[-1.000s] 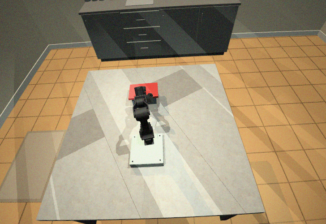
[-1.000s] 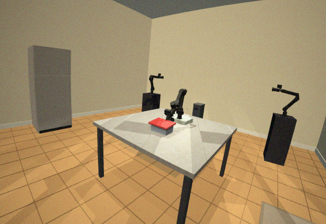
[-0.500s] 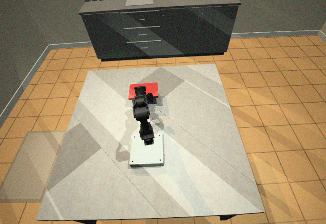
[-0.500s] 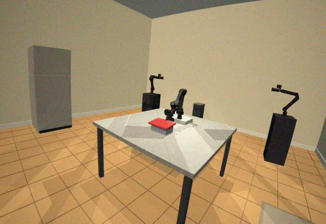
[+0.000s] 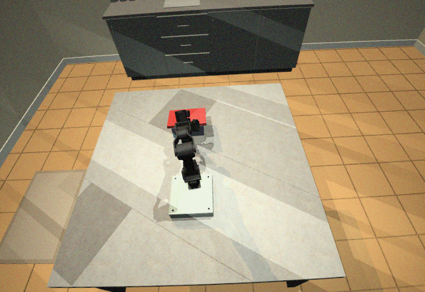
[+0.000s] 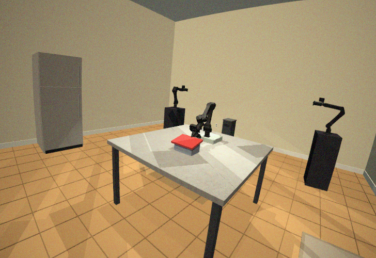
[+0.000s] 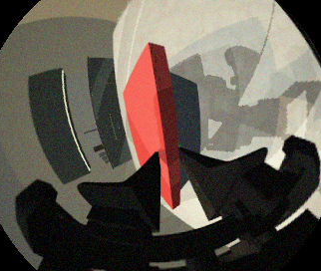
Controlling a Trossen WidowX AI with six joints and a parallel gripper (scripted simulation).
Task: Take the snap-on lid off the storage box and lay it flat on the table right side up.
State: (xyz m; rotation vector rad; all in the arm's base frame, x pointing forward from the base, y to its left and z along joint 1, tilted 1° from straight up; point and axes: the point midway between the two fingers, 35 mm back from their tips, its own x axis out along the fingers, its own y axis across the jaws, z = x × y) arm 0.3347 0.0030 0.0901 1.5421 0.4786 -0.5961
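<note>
Right now my gripper tip is 80 mm short of the red lid, 10 mm to the left of it and 10 mm above it. The rest, counted from my gripper tip: grey storage box 70 mm ahead, 70 mm below.
</note>
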